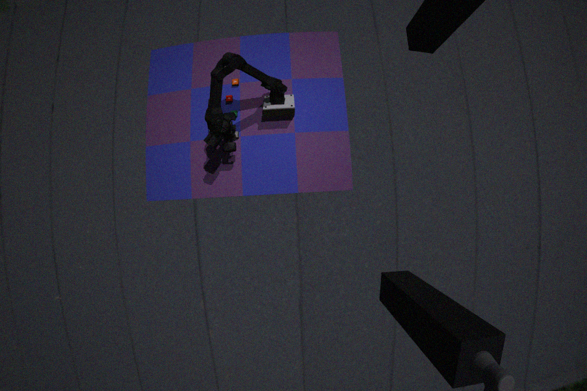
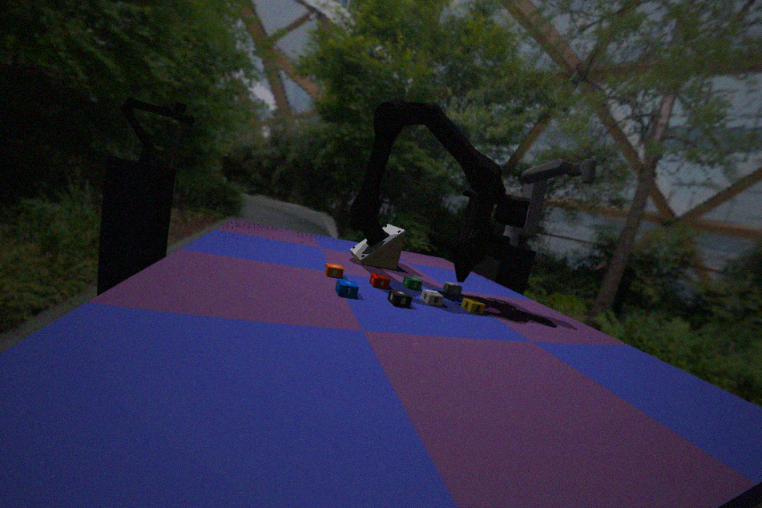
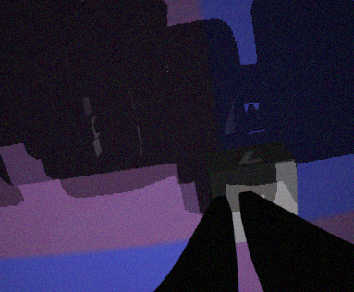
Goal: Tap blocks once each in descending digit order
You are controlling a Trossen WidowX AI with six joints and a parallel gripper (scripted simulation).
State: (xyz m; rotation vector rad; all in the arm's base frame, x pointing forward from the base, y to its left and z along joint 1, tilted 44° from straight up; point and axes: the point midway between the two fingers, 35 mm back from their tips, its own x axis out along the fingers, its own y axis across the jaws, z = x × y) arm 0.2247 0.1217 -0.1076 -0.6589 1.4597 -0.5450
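My gripper tip is now 10 mm past the grey block, 10 mm to the left of it and 20 mm above it. The rest, counted from my gripper tip: white block: 100 mm ahead, 110 mm to the right, 20 mm below; then yellow block: 110 mm ahead, 30 mm to the right, 20 mm below; then green block: 120 mm to the right, 20 mm below.
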